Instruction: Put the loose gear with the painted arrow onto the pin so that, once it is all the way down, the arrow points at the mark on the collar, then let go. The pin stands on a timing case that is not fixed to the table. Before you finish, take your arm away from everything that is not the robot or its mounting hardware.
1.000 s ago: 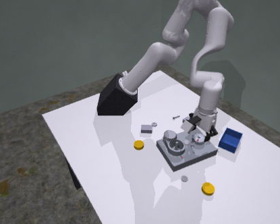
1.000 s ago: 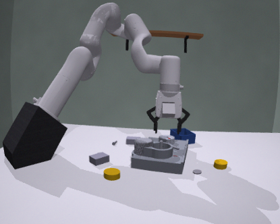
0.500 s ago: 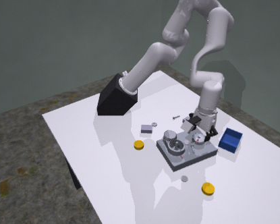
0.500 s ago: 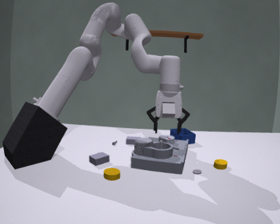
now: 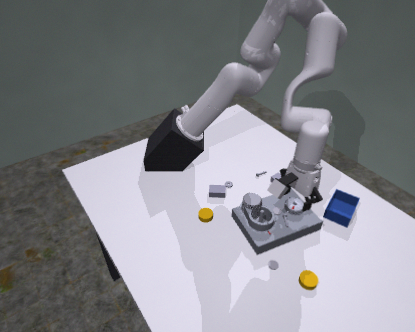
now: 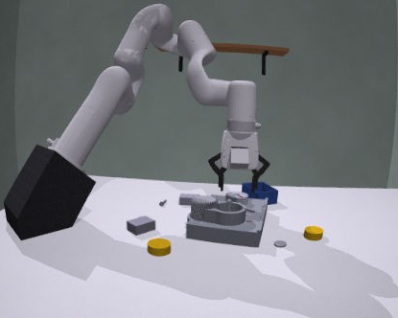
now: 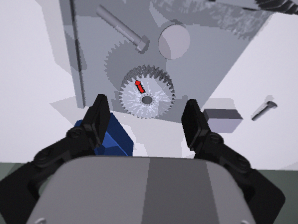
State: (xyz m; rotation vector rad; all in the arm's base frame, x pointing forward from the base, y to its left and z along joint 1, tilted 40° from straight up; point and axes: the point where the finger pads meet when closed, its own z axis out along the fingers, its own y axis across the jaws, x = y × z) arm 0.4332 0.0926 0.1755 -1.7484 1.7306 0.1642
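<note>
Now: the grey gear 30 mm below my hand. The rest, counted from my hand: screw (220 mm behind, 20 mm to the left, 80 mm below); then blue bin (60 mm ahead, 160 mm to the left, 70 mm below); then grey disc (120 mm ahead, 170 mm to the right, 80 mm below).
</note>
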